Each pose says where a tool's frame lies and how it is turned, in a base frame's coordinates. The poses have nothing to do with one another.
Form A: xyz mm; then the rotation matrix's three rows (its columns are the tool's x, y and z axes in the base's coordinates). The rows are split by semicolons.
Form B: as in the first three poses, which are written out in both.
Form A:
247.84 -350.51 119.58; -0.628 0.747 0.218; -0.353 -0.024 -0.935; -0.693 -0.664 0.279
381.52 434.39 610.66; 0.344 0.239 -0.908; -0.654 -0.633 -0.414; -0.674 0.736 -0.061
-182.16 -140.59 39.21; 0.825 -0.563 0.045; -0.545 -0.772 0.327; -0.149 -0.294 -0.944
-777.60 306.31 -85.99; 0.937 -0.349 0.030; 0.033 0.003 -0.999; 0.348 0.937 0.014
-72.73 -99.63 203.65; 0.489 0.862 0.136; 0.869 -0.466 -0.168; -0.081 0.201 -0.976
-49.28 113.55 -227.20; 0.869 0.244 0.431; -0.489 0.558 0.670; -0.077 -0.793 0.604
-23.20 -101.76 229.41; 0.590 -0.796 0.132; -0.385 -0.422 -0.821; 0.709 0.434 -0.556
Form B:
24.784 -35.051 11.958; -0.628 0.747 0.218; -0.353 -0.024 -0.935; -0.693 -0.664 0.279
38.152 43.439 61.066; 0.344 0.239 -0.908; -0.654 -0.633 -0.414; -0.674 0.736 -0.061
-18.216 -14.059 3.921; 0.825 -0.563 0.045; -0.545 -0.772 0.327; -0.149 -0.294 -0.944
-77.760 30.631 -8.599; 0.937 -0.349 0.030; 0.033 0.003 -0.999; 0.348 0.937 0.014
-7.273 -9.963 20.365; 0.489 0.862 0.136; 0.869 -0.466 -0.168; -0.081 0.201 -0.976
-4.928 11.355 -22.720; 0.869 0.244 0.431; -0.489 0.558 0.670; -0.077 -0.793 0.604
-2.320 -10.176 22.941; 0.590 -0.796 0.132; -0.385 -0.422 -0.821; 0.709 0.434 -0.556

